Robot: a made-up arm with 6 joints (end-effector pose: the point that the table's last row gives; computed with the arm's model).
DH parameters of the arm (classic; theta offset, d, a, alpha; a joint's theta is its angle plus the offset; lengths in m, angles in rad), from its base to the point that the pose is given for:
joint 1: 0 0.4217 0 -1.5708
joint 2: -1.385 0 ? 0
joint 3: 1.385 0 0.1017 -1.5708
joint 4: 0 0.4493 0 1.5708
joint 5: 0 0 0.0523 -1.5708
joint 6: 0 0.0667 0 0
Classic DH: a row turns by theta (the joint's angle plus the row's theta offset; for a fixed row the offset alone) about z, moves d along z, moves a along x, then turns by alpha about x.
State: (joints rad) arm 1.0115 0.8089 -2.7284 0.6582 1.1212 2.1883
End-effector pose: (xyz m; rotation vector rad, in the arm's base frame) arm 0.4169 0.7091 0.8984 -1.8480 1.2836 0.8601
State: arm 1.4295 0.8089 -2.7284 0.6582 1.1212 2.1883
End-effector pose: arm 0.0932 0.8173 0.8984 -2.1541 0.9059 1.0729
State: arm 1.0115 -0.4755 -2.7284 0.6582 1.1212 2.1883
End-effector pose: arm -0.1388 -0.1786 1.3451 -1.0641 0.2466 0.6241
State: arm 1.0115 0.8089 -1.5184 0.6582 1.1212 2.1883
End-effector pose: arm 0.3787 0.6480 0.2995 1.8476 -1.8945 -0.6999
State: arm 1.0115 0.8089 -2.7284 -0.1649 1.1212 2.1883
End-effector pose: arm 0.4428 0.6958 0.8916 -1.9476 1.2868 -0.1804
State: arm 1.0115 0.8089 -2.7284 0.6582 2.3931 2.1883
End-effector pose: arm 0.3550 0.6636 0.8334 2.3783 -0.9961 -0.7231
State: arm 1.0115 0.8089 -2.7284 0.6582 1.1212 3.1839
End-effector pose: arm 0.4169 0.7091 0.8984 -1.1221 2.2315 1.3287
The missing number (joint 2, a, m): 0.4211
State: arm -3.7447 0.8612 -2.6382 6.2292 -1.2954 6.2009
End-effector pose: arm -0.6086 0.4140 0.8939 0.0335 -0.0820 -0.6978
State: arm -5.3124 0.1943 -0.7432 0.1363 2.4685 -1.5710
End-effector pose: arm 0.2152 0.3344 0.4566 -0.4581 -1.4435 2.0124
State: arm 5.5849 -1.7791 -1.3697 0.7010 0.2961 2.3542
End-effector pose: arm -0.4338 0.3384 0.9397 -0.1191 0.2734 -0.7797
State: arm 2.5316 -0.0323 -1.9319 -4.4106 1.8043 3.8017
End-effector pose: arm -0.4227 0.2057 1.1387 1.3528 -0.3270 -0.0611
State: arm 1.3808 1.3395 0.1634 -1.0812 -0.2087 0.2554
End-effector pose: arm -0.0701 -0.0608 0.2747 1.1704 1.9095 -1.8704
